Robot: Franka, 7 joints.
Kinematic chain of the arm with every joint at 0, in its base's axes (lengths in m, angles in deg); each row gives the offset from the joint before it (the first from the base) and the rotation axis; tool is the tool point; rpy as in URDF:
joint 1: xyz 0 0 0.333 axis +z
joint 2: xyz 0 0 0 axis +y
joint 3: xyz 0 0 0.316 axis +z
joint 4: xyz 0.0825 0 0 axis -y
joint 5: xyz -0.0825 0 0.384 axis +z
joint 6: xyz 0 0 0 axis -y
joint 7: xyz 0.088 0 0 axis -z
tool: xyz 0 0 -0.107 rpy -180 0 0
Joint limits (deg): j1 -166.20..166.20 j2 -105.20..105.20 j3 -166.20..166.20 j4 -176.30..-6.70 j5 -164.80..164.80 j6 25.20..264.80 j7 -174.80..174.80
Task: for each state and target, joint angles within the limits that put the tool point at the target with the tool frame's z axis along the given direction. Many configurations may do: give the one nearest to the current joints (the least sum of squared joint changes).
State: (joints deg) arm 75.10 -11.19 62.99 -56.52 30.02 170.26 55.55
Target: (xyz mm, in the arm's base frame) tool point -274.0 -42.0 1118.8 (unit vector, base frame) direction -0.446 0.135 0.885
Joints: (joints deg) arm 63.62 -19.99 70.71 -40.78 20.51 190.73 55.55
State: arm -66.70 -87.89 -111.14 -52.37 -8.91 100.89 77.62
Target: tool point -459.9 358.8 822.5 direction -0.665 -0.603 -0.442
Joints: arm -89.12 -47.35 -74.86 -51.39 -5.88 93.74 77.62
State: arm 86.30 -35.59 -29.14 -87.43 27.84 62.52 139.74
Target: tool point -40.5 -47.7 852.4 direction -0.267 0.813 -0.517
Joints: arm 67.12 -80.77 -5.22 -110.07 32.12 79.54 139.74
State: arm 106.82 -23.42 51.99 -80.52 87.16 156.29 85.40
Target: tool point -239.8 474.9 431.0 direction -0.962 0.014 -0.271
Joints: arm 83.92 -4.00 26.10 -128.11 89.56 114.80 85.40
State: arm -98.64 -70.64 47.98 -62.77 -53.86 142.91 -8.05
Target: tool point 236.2 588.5 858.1 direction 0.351 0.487 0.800
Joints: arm -92.13 -66.18 25.16 -39.84 -73.16 184.54 -8.05
